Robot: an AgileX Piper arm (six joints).
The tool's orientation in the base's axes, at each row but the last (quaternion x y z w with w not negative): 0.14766 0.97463 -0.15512 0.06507; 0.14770 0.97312 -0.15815 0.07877; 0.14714 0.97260 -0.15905 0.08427; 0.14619 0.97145 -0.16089 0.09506; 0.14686 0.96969 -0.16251 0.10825; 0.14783 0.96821 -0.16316 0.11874; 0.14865 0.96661 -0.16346 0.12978; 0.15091 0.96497 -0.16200 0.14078; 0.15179 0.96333 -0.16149 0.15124; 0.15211 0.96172 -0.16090 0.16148; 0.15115 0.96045 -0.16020 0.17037; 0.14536 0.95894 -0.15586 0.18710
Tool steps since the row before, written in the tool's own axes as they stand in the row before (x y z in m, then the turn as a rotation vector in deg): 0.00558 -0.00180 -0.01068 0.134 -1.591 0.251; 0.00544 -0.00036 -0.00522 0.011 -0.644 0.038; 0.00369 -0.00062 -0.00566 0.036 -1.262 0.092; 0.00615 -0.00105 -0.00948 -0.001 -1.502 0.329; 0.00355 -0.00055 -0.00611 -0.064 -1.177 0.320; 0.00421 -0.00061 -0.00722 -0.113 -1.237 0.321; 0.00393 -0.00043 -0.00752 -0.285 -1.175 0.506; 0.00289 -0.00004 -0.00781 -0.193 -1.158 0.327; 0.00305 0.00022 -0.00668 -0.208 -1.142 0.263; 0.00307 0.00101 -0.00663 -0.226 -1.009 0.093; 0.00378 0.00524 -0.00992 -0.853 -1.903 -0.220; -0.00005 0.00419 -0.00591 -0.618 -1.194 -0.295
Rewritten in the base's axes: -0.00671 0.00329 0.00962 -0.597 -1.490 0.191; -0.00580 0.00283 0.00391 -0.208 -0.593 0.145; -0.00433 0.00229 0.00469 -0.418 -1.165 0.266; -0.00741 0.00383 0.00769 -0.426 -1.472 0.122; -0.00448 0.00251 0.00489 -0.265 -1.191 0.054; -0.00542 0.00303 0.00563 -0.239 -1.258 0.084; -0.00529 0.00324 0.00581 -0.022 -1.310 -0.051; -0.00440 0.00345 0.00617 -0.141 -1.208 0.078; -0.00431 0.00333 0.00493 -0.137 -1.174 0.136; -0.00415 0.00403 0.00457 -0.120 -0.998 0.261; -0.00435 0.00919 0.00607 0.047 -1.840 1.004; -0.00040 0.00589 0.00420 0.054 -1.118 0.802
